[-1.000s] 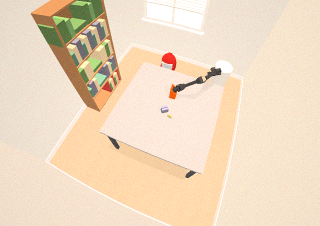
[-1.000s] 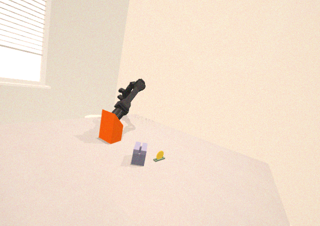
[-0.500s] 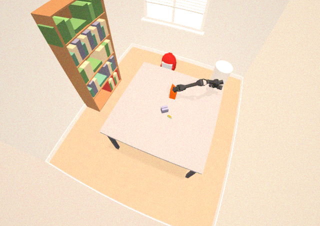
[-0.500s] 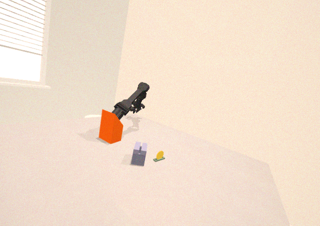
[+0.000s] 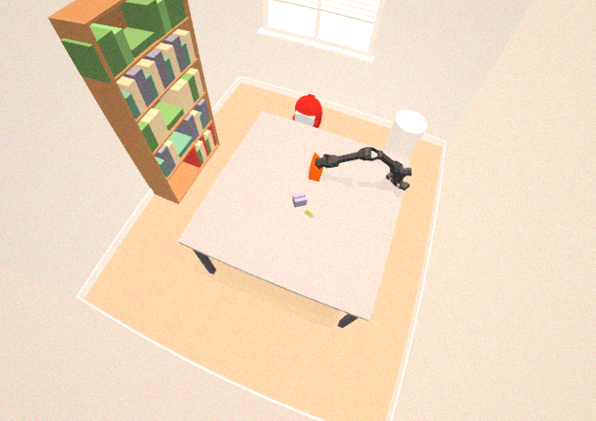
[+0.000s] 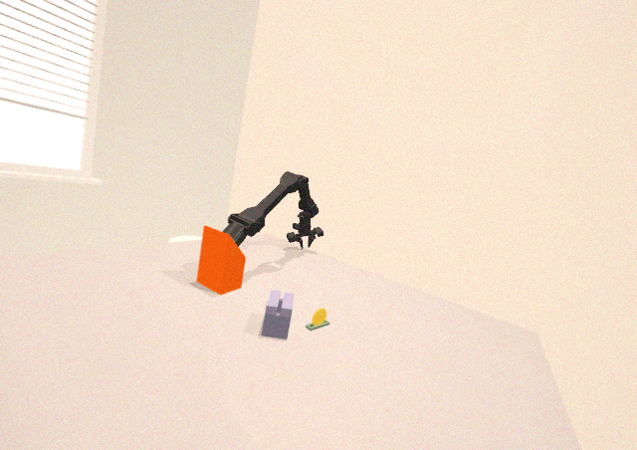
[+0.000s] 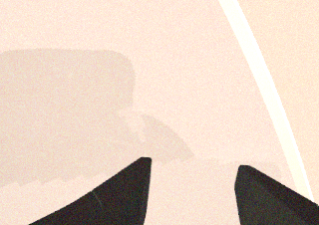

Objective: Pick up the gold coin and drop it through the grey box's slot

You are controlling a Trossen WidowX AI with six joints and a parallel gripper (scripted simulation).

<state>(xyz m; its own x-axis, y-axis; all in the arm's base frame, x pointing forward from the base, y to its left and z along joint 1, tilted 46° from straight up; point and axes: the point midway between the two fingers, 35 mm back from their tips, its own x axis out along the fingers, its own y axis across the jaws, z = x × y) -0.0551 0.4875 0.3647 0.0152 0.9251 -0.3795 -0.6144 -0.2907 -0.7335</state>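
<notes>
Now: gripper tip 390 mm short of the gold coin, 590 mm to the left of it and 10 mm below it.
</notes>
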